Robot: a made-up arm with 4 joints.
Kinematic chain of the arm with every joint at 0, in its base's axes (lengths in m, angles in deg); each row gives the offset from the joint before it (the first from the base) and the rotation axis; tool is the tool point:
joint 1: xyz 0 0 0.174 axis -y
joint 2: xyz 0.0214 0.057 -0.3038 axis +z
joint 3: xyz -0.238 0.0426 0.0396 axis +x
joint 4: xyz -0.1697 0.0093 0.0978 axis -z
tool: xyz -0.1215 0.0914 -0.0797
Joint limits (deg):
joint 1: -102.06..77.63
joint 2: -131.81..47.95
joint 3: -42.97..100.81
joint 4: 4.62..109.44
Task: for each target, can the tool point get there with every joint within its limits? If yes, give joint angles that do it. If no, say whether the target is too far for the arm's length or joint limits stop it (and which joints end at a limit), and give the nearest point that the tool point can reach.
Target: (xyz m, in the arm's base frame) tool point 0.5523 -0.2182 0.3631
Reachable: no: joint limits stop it (at a limit: joint 2) | nearest point 0.4429 0.1795 0.3256 | short by 0.414 m
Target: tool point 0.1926 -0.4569 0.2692
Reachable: no: joint limits stop it (at a limit: joint 1, joint 2, joint 3) | nearest point -0.0534 -0.2676 0.4560 | short by 0.362 m
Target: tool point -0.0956 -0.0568 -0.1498
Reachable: yes | joints 51.77 33.78 63.51 78.82
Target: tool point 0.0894 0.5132 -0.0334
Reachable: yes | joints -19.53 -85.75 32.13 38.77
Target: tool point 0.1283 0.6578 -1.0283
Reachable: no: too far | nearest point 0.0607 0.3553 -0.3949 | short by 0.705 m
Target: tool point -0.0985 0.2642 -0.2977
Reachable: yes | joints 55.76 -5.82 27.27 22.33
